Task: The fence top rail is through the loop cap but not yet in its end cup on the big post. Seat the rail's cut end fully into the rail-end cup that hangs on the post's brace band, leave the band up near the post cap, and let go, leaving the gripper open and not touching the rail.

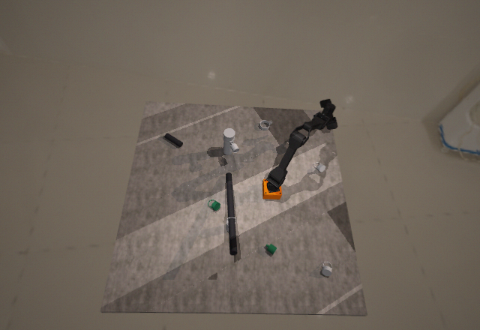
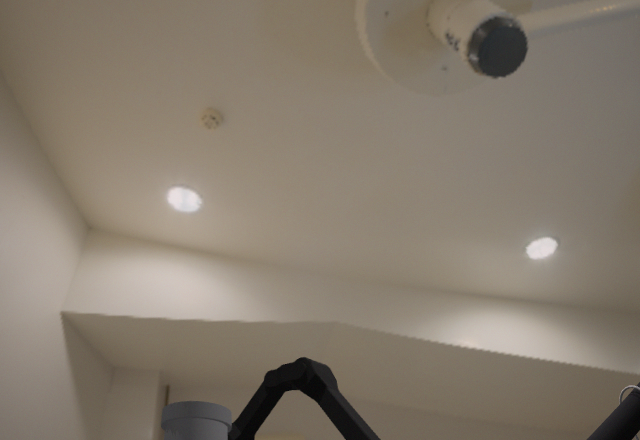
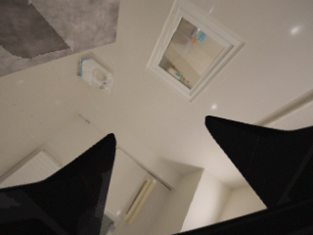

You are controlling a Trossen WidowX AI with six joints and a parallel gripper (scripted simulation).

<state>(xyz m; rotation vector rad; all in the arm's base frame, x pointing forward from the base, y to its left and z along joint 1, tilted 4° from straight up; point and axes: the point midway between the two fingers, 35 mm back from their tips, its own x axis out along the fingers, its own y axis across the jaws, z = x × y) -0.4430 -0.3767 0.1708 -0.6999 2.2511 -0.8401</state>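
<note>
My gripper tip is now 66 cm short of the pale rail-end cup, 16 cm to the right of it and 6 cm above it. The rest, counted from my gripper tip: short black cylinder: 101 cm ahead, 19 cm below, 2 cm to the right.
</note>
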